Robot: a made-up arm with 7 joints. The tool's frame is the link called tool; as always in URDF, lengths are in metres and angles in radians. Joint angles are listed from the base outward. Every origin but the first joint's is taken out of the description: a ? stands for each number. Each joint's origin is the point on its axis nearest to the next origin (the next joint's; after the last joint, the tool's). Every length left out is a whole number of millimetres.
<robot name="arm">
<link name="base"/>
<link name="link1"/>
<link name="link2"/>
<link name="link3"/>
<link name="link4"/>
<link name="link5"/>
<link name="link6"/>
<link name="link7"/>
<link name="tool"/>
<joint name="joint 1" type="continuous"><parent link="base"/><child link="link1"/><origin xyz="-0.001 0.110 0.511" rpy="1.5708 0.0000 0.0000"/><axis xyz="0 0 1"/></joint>
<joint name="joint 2" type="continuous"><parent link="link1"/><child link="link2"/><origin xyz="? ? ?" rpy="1.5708 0.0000 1.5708"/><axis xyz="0 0 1"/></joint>
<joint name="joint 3" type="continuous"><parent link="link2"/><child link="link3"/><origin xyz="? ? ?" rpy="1.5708 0.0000 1.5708"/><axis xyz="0 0 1"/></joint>
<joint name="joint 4" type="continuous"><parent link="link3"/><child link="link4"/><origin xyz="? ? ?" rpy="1.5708 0.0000 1.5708"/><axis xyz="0 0 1"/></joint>
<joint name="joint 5" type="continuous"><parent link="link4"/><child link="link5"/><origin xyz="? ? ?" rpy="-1.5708 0.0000 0.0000"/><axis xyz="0 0 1"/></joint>
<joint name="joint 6" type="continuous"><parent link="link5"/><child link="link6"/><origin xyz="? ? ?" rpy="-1.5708 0.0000 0.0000"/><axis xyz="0 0 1"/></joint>
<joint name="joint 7" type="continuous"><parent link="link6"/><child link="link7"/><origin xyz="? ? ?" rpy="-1.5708 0.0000 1.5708"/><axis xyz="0 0 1"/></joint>
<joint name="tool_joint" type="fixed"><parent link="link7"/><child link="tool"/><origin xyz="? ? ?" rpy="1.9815 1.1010 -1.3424"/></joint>
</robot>
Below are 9 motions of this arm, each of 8 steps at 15 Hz.
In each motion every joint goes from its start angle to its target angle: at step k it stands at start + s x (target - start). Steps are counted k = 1, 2, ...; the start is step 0. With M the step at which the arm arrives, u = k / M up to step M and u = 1 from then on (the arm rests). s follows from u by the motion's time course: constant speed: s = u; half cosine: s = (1 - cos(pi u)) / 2; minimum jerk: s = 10 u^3 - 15 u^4 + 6 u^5.
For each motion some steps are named. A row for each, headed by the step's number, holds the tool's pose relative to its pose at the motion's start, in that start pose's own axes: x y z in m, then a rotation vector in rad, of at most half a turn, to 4 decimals.
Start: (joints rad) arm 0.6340 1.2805 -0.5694 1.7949 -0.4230 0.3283 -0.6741
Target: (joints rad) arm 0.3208 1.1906 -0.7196 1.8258 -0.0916 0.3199 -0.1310
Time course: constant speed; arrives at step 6
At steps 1, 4, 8:
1: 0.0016 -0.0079 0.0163 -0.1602 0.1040 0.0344
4: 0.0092 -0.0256 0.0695 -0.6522 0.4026 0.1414
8: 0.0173 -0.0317 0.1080 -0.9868 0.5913 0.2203

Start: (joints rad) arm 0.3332 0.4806 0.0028 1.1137 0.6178 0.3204 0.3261
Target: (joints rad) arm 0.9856 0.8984 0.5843 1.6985 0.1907 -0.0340 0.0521
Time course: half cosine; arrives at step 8
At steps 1, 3, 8:
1: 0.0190 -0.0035 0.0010 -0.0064 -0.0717 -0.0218
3: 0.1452 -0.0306 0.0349 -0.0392 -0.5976 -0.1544
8: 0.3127 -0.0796 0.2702 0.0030 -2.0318 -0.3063

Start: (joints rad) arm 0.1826 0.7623 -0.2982 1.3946 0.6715 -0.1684 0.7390
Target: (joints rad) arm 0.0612 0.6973 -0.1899 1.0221 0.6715 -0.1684 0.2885
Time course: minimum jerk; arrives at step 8
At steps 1, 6, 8:
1: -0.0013 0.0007 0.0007 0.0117 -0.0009 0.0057
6: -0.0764 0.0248 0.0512 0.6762 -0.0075 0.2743
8: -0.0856 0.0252 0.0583 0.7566 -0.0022 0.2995

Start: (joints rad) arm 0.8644 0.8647 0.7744 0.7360 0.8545 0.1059 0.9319
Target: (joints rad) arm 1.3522 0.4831 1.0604 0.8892 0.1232 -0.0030 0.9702
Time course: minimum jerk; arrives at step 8
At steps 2, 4, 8:
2: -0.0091 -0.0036 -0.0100 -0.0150 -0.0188 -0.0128
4: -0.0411 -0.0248 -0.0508 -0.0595 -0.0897 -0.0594
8: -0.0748 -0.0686 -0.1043 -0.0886 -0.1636 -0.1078

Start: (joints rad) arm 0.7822 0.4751 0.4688 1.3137 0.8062 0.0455 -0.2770
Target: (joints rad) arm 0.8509 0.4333 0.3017 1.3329 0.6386 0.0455 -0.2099
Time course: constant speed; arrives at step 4
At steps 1, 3, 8:
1: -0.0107 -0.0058 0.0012 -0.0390 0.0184 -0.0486
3: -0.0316 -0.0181 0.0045 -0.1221 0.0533 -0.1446
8: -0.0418 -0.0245 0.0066 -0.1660 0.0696 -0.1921

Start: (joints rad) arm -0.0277 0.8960 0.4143 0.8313 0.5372 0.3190 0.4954
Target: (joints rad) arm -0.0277 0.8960 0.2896 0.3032 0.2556 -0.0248 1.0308
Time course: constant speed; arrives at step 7
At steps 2, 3, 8:
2: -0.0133 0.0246 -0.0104 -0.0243 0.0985 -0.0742
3: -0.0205 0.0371 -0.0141 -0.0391 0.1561 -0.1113
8: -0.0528 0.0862 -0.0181 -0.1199 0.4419 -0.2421

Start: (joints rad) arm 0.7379 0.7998 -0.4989 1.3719 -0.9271 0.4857 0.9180
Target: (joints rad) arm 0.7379 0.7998 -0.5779 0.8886 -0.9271 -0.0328 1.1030
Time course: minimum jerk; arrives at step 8
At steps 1, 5, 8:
1: -0.0001 -0.0004 -0.0015 -0.0075 0.0025 -0.0073
5: -0.0170 -0.0261 -0.0648 -0.3649 0.1110 -0.3019
8: -0.0295 -0.0399 -0.0862 -0.5160 0.1505 -0.4012

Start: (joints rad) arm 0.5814 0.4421 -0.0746 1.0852 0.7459 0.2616 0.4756
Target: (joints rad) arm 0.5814 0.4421 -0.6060 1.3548 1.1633 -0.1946 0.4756
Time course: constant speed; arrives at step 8
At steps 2, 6, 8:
2: -0.0173 -0.0213 -0.0117 -0.1547 -0.0131 -0.0321
6: -0.0617 -0.0635 -0.0229 -0.4504 -0.0124 -0.0125
8: -0.0871 -0.0829 -0.0214 -0.5808 0.0000 0.0383

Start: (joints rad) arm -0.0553 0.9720 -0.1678 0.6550 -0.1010 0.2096 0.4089
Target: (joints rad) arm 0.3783 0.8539 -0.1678 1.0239 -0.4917 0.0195 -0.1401
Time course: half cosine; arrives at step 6
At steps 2, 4, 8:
2: 0.0508 -0.0130 0.0102 0.1085 -0.2638 -0.0063
4: 0.1466 -0.0263 0.0521 0.3638 -0.8073 0.0589
8: 0.1887 -0.0270 0.0823 0.5078 -1.0806 0.1268

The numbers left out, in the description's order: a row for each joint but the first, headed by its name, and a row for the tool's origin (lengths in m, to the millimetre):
joint 2: -0.041 0.008 0.000
joint 3: -0.344 0.005 0.000
joint 4: 0.027 0.018 0.000
joint 5: 0.025 -0.171 0.000
joint 6: 0.016 -0.013 0.000
joint 7: -0.046 0.028 0.000
tool: -0.008 -0.021 0.000

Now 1 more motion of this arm.
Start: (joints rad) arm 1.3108 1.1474 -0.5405 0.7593 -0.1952 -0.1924 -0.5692
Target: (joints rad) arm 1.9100 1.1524 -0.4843 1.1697 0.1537 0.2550 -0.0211
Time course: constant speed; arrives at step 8
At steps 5, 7, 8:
5: 0.1091 0.0266 -0.0774 0.0424 0.1098 0.3605
7: 0.1507 0.0514 -0.0978 0.0010 0.1132 0.5169
8: 0.1705 0.0659 -0.1053 -0.0315 0.1035 0.5928

